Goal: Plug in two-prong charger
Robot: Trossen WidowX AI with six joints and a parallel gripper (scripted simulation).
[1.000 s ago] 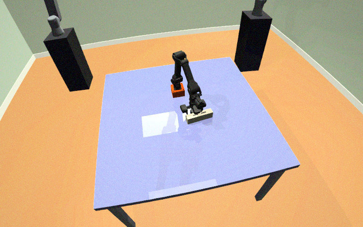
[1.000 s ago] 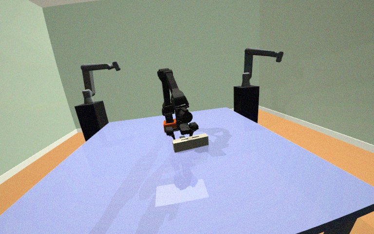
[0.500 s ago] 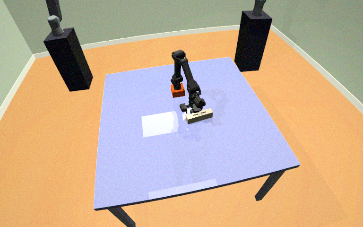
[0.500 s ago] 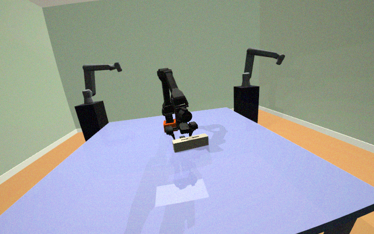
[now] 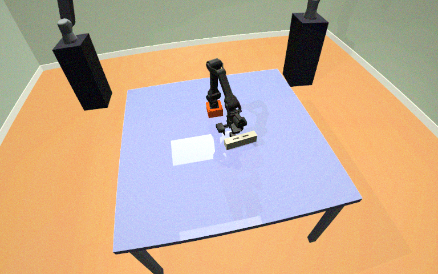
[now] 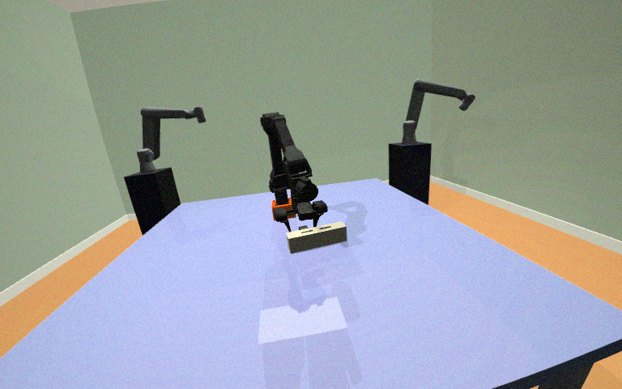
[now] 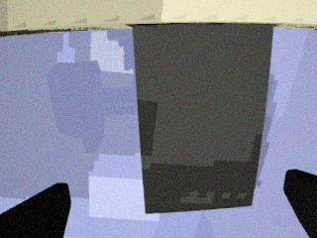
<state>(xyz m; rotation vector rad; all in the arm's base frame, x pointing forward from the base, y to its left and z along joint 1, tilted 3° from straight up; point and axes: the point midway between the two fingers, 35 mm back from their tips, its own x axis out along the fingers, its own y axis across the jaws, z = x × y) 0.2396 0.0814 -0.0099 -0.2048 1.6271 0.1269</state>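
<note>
Right now my gripper tip is 50 mm short of the black two-prong charger, 10 mm to the right of it and 10 mm below it.
</note>
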